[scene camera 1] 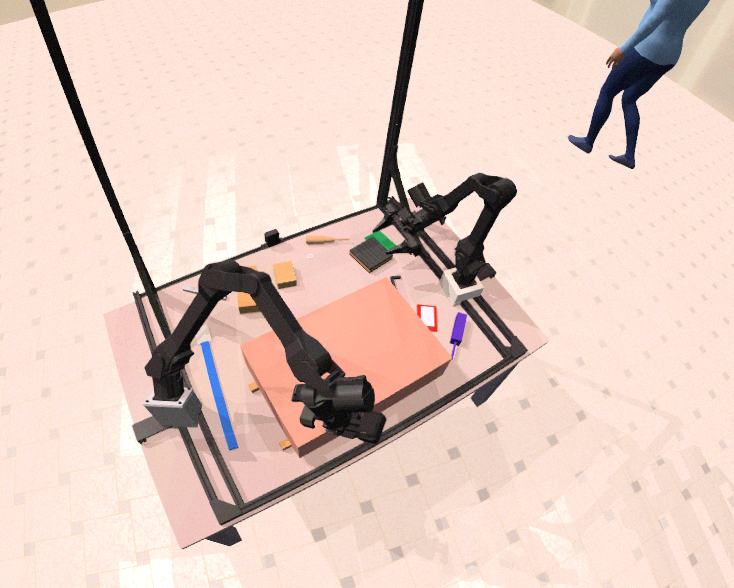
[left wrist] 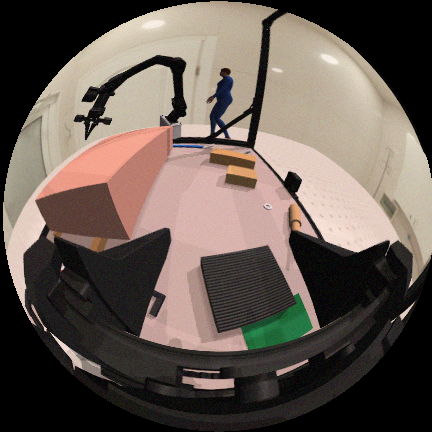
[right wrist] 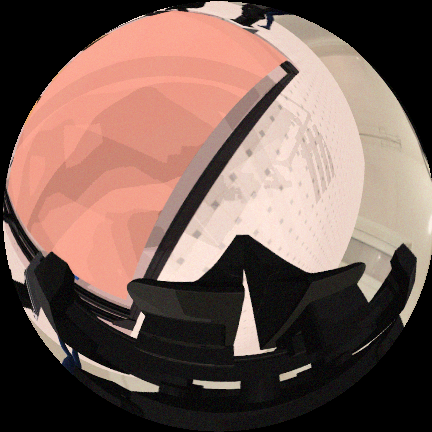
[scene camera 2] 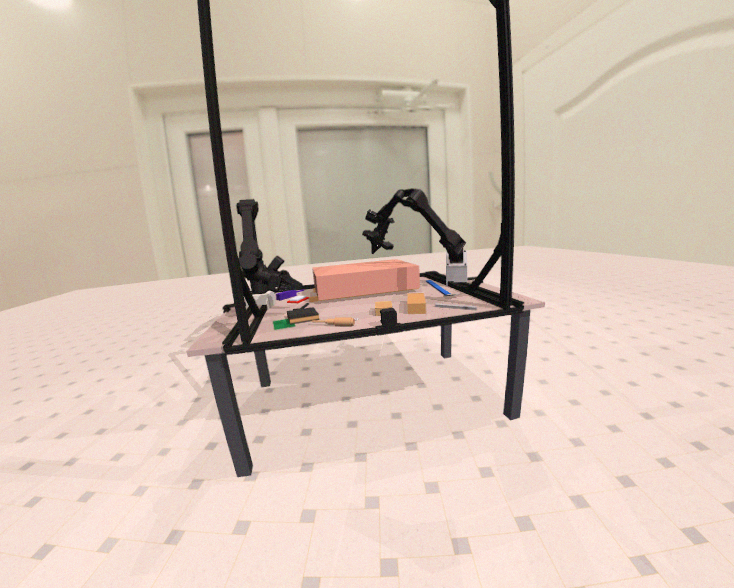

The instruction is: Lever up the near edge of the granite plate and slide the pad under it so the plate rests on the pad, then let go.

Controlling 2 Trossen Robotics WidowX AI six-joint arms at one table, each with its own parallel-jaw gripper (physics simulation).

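Frame: origin at the left arm's base, x ahead, y right, z down, level; centimetres.
Seen in the pictures: left gripper, fingertip midpoint: [scene camera 1: 379, 242] [left wrist: 232, 235] [scene camera 2: 301, 286]; right gripper, fingertip midpoint: [scene camera 1: 356, 435] [left wrist: 85, 139] [right wrist: 241, 239] [scene camera 2: 372, 253]; left arm's base, origin of the base link: [scene camera 1: 464, 279] [scene camera 2: 259, 292]; right arm's base, origin of the base link: [scene camera 1: 168, 395] [left wrist: 171, 119] [scene camera 2: 456, 257].
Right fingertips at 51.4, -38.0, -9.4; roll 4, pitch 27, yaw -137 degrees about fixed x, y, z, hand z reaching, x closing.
Note:
Offsets run from my right fingertips to a thing's top centre, as dx, dy, dz.
The granite plate, a thick salmon block @[-6.1, +22.2, +3.6] [scene camera 1: 379, 336] [scene camera 2: 361, 280] [left wrist: 135, 165] [right wrist: 125, 125], lies over thin wooden strips; one strip @[-5.3, +30.1, +13.8] [left wrist: 99, 243] shows under its edge in the left wrist view. The pad @[-28.8, +59.7, +13.4] [scene camera 1: 370, 252] [scene camera 2: 302, 314] [left wrist: 245, 285], a black ribbed square with a tan layer beneath, lies flat on the table, apart from the plate and next to a green card @[-34.5, +64.8, +15.5] [scene camera 1: 381, 239] [left wrist: 280, 327]. My left gripper [left wrist: 232, 235] is open and empty, low beside the pad, its fingers spread across it in the wrist view. My right gripper [scene camera 2: 374, 251] [right wrist: 241, 239] is shut and empty, above the plate.
Two wooden blocks @[+0.7, +59.2, +12.7] [scene camera 1: 284, 274] [left wrist: 241, 177] and a tan-handled screwdriver @[-17.1, +69.8, +13.0] [scene camera 1: 318, 240] [left wrist: 295, 217] lie toward the camera-post edge. A red-framed card @[-36.4, +31.7, +14.3] [scene camera 1: 427, 317], a purple screwdriver @[-41.7, +22.1, +12.7] [scene camera 1: 457, 328] and a black hex key @[-32.4, +44.6, +14.9] [left wrist: 158, 303] lie near the plate. A blue strip @[+29.1, +28.9, +13.7] [scene camera 1: 218, 395] lies before the right arm's base.

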